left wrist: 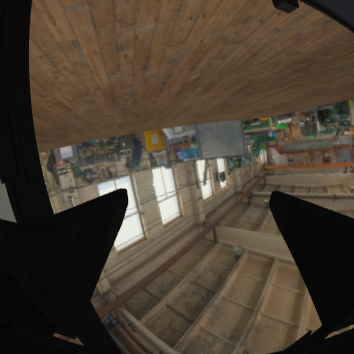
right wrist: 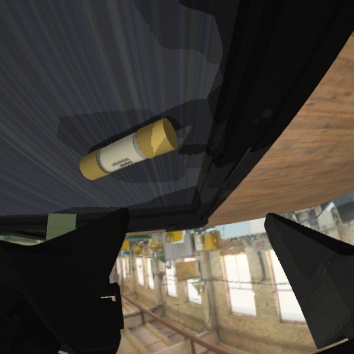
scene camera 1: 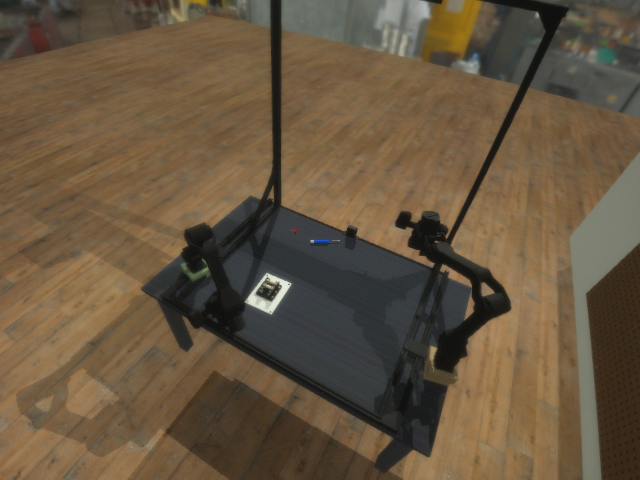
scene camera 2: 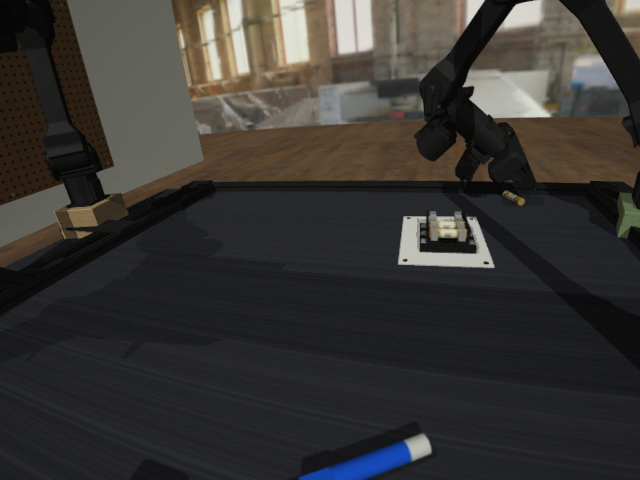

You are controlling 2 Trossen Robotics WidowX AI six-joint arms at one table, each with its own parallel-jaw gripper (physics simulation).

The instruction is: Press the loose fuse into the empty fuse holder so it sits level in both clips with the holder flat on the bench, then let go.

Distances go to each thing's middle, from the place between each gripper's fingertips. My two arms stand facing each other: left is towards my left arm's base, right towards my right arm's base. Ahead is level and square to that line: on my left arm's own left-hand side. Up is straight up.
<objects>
I see my right gripper 580 mm past the blue and white pen [scene camera 2: 403,452], 280 mm to the right of it and 30 mm above it.
Now: left hand 1 cm past the blue and white pen, 37 cm to the left of it and 32 cm above it.
</objects>
